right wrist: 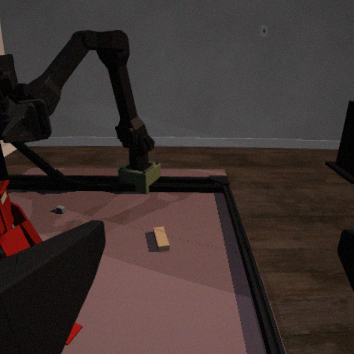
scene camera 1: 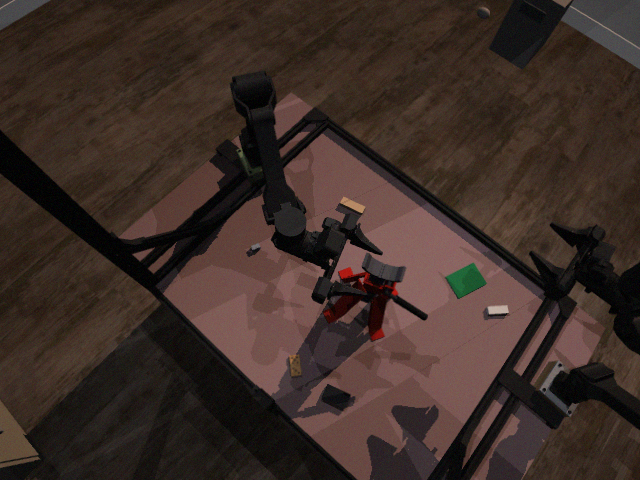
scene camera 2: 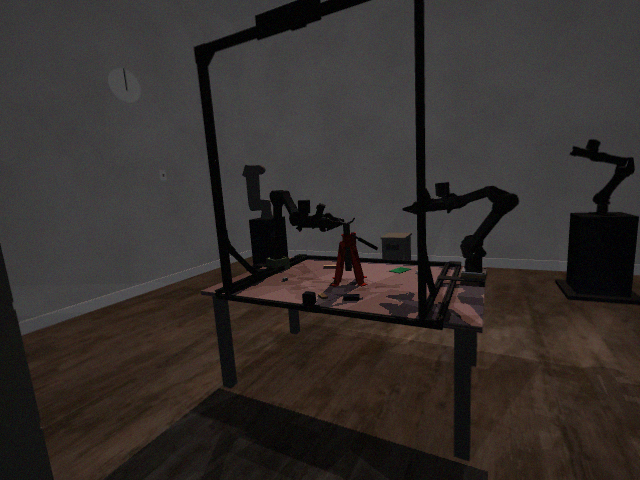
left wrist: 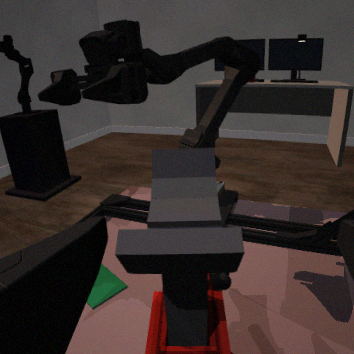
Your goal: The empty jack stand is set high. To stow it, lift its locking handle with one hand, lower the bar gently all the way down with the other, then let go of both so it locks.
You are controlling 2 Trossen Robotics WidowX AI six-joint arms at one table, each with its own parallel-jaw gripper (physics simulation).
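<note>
The red jack stand (scene camera 1: pixel 377 316) (scene camera 2: pixel 339 266) (right wrist: pixel 14 241) stands upright on the table. In the left wrist view its dark bar (left wrist: pixel 186 312) stands raised, topped by a grey curved saddle (scene camera 1: pixel 383 269) (left wrist: pixel 185 192). The black locking handle (scene camera 1: pixel 410 306) (scene camera 2: pixel 367 242) slopes down and outward from the stand's head; its end knob (left wrist: pixel 220 280) shows beside the bar. My left gripper (scene camera 1: pixel 376 274) (scene camera 2: pixel 343 222) is open and empty, its fingers on either side of the bar top, near the saddle. My right gripper (scene camera 1: pixel 541 238) (scene camera 2: pixel 404 208) (left wrist: pixel 59 95) is open and empty, high at the right, well apart from the stand.
A green pad (scene camera 1: pixel 466 280) and a white block (scene camera 1: pixel 497 310) lie right of the stand. A tan block (scene camera 1: pixel 352 205) (right wrist: pixel 161 238) lies beyond the left gripper. A yellow domino (scene camera 1: pixel 295 365) and a dark block (scene camera 1: pixel 336 396) lie nearer. Black rails (scene camera 1: pixel 429 198) border the table.
</note>
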